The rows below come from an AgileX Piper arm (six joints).
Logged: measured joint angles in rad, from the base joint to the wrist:
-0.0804 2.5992 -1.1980 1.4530 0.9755 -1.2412
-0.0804 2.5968 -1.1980 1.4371 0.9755 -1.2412
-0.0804 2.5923 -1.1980 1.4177 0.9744 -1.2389
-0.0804 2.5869 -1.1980 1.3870 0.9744 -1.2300
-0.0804 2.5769 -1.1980 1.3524 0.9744 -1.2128
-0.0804 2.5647 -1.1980 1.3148 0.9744 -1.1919
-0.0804 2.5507 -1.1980 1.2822 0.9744 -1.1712
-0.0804 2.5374 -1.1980 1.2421 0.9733 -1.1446
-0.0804 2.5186 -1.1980 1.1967 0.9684 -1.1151
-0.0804 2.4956 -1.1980 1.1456 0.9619 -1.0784
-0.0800 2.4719 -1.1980 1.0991 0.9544 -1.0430
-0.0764 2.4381 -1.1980 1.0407 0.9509 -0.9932
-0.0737 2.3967 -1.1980 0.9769 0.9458 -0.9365
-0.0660 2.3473 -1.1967 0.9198 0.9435 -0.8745
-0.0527 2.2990 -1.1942 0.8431 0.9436 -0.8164
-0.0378 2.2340 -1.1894 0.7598 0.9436 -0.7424
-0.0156 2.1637 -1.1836 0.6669 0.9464 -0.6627
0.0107 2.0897 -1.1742 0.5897 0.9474 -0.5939
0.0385 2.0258 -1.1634 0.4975 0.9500 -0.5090
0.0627 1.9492 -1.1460 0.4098 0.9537 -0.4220
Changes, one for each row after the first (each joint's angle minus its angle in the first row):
0.0000 -0.0024 0.0000 -0.0159 0.0000 0.0000
0.0000 -0.0069 0.0000 -0.0353 -0.0011 0.0023
0.0000 -0.0123 0.0000 -0.0660 -0.0011 0.0112
0.0000 -0.0223 0.0000 -0.1006 -0.0011 0.0284
0.0000 -0.0345 0.0000 -0.1382 -0.0011 0.0493
0.0000 -0.0485 0.0000 -0.1708 -0.0011 0.0700
0.0000 -0.0618 0.0000 -0.2109 -0.0022 0.0966
0.0000 -0.0806 0.0000 -0.2563 -0.0071 0.1261
0.0000 -0.1036 0.0000 -0.3074 -0.0136 0.1628
0.0004 -0.1273 0.0000 -0.3539 -0.0211 0.1982
0.0040 -0.1611 0.0000 -0.4123 -0.0246 0.2480
0.0067 -0.2025 0.0000 -0.4761 -0.0297 0.3047
0.0144 -0.2519 0.0013 -0.5332 -0.0320 0.3667
0.0277 -0.3002 0.0038 -0.6099 -0.0319 0.4248
0.0426 -0.3652 0.0086 -0.6932 -0.0319 0.4988
0.0648 -0.4355 0.0144 -0.7861 -0.0291 0.5785
0.0911 -0.5095 0.0238 -0.8633 -0.0281 0.6473
0.1189 -0.5734 0.0346 -0.9555 -0.0255 0.7322
0.1431 -0.6500 0.0520 -1.0432 -0.0218 0.8192

